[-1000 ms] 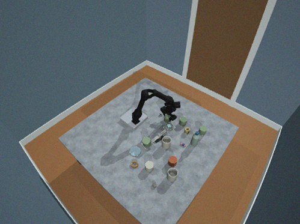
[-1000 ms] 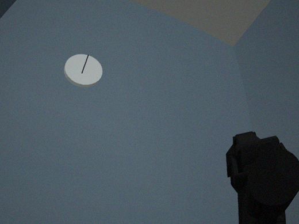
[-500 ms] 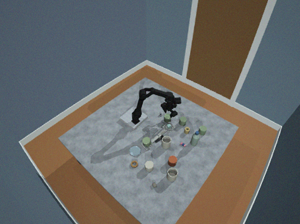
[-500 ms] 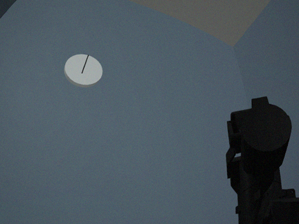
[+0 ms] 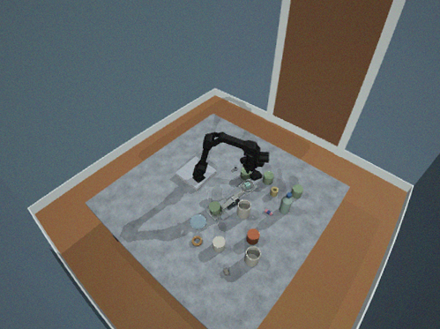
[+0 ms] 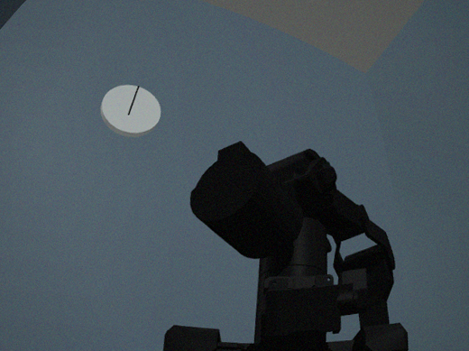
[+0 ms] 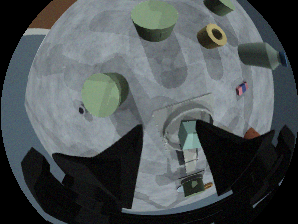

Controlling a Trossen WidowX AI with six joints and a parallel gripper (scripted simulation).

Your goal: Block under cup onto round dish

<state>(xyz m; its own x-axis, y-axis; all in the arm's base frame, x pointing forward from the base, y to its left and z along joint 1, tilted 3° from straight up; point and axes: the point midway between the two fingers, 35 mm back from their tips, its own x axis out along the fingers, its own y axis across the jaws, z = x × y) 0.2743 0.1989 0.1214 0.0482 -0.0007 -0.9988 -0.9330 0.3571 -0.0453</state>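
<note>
My gripper tip is now 20 mm short of the teal block, 40 mm to the left of it and 30 mm above it. Round my gripper tip: green bottle: 280 mm ahead, 30 mm to the left; then yellow ring: 150 mm ahead, 80 mm to the left, 90 mm below; then small balance: 10 mm ahead, 170 mm to the right, 80 mm below.
</note>
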